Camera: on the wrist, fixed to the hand. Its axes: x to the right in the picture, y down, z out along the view.
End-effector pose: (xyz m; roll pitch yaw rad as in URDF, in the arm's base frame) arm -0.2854 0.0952 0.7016 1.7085 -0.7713 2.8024
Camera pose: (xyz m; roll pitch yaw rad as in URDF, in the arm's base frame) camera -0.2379 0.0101 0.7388 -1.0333 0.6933 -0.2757
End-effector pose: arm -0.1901 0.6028 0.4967 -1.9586 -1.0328 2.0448
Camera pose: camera -0.1133 0.6605 0.4561 2.5839 1.1239 -1.1053
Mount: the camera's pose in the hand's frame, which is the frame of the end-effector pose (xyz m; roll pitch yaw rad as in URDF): -0.0265 0.0680 -0.0745 0.6343 -0.0378 3.0586
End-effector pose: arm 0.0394 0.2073 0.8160 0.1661 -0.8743 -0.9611
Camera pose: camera 0.1221 0.2276 0.7557 0.3835 0.8201 2.0697
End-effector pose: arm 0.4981 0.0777 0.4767 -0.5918 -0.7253 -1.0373
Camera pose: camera 0.5345 0.0454 0.3845 1.1433 0.7365 1.9827
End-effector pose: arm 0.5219 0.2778 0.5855 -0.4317 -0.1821 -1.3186
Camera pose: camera 0.5494 0.2938 0.4862 1.0476 0.1817 1.7303
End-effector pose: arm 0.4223 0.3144 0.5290 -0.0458 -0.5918 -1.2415
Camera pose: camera 0.4902 0.3151 0.4499 0.6244 0.5555 1.8005
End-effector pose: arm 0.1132 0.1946 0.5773 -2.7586 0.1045 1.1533
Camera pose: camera 0.1875 0.1378 0.6235 -2.8963 -0.0382 -1.9255
